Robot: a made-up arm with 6 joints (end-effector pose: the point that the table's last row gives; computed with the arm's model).
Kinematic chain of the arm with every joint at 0, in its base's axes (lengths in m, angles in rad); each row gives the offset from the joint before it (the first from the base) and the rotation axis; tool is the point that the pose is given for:
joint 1: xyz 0 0 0.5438 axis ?
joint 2: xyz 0.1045 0 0 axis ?
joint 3: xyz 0 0 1.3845 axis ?
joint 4: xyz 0 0 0.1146 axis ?
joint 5: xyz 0.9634 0 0 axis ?
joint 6: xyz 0.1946 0 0 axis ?
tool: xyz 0 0 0
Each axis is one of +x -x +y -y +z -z.
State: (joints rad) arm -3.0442 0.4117 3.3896 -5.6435 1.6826 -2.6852
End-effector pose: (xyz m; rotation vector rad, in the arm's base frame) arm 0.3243 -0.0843 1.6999 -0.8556 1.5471 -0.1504
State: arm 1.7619 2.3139 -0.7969 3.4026 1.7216 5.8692
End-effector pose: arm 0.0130 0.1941 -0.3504 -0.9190 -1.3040 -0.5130
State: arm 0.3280 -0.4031 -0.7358 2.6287 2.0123 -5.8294
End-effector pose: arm 0.3326 0.2044 1.4933 1.0182 1.3517 -2.5143
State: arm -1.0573 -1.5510 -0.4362 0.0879 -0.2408 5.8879
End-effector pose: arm -0.4131 0.7241 1.6360 -0.1873 -0.9337 -0.8636
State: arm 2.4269 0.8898 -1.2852 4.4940 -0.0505 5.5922
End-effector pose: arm -0.4734 0.3981 0.3963 -0.2570 1.1194 -0.3555
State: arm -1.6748 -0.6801 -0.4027 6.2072 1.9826 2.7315
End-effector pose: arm -0.0140 -0.0040 2.1440 0.9134 -0.4705 1.5821
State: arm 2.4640 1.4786 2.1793 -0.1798 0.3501 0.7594
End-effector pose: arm -1.7400 1.4155 1.5481 0.9055 -0.9445 1.8124
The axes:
joint 1: +z
joint 2: +y
joint 3: -y
joint 4: -x
joint 5: -y
joint 6: -x

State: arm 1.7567 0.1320 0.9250 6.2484 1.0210 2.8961
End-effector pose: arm -0.1485 0.8210 2.8719 -0.7154 -1.1972 -0.9679
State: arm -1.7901 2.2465 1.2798 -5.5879 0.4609 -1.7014
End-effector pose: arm -0.3766 -1.9447 -1.1556 1.4037 -0.4882 -1.5612
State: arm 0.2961 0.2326 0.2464 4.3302 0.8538 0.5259
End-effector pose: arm 1.4878 0.3116 1.9660 1.3452 -0.1090 -0.6189
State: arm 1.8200 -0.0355 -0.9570 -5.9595 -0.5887 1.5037
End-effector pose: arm -0.1505 0.7308 1.0385 2.1806 0.5454 -1.8194
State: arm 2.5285 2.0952 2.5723 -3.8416 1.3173 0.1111
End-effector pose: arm -1.8820 1.1756 0.2892 -0.0355 2.4282 -0.7143
